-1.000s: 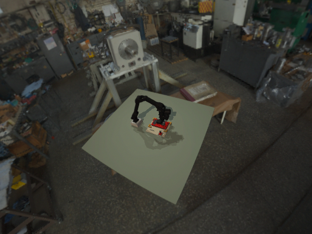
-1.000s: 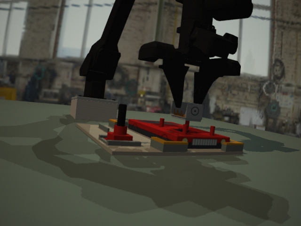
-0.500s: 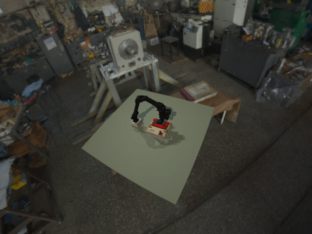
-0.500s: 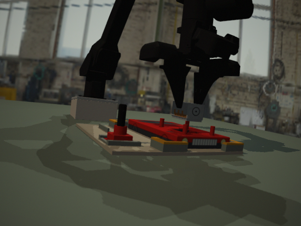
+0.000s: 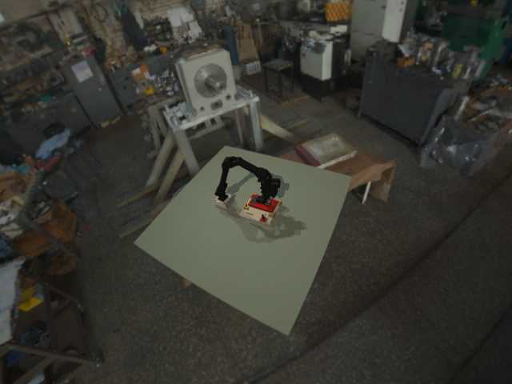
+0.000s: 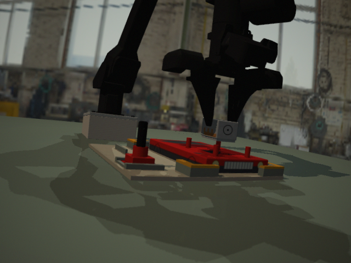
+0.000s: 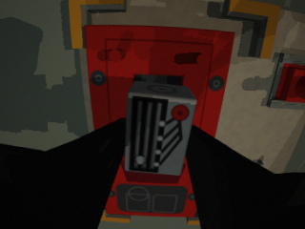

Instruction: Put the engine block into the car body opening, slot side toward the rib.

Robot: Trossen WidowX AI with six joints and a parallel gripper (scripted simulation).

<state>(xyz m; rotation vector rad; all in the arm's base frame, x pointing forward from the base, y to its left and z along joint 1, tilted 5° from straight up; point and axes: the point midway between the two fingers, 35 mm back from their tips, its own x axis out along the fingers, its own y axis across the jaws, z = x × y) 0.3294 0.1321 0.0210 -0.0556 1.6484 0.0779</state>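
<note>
Right now the black post is 12 cm to the right of my gripper tip, 4 cm ahead of it and 3 cm below it. Also, from my gripper tip: engine block 1 cm below.
</note>
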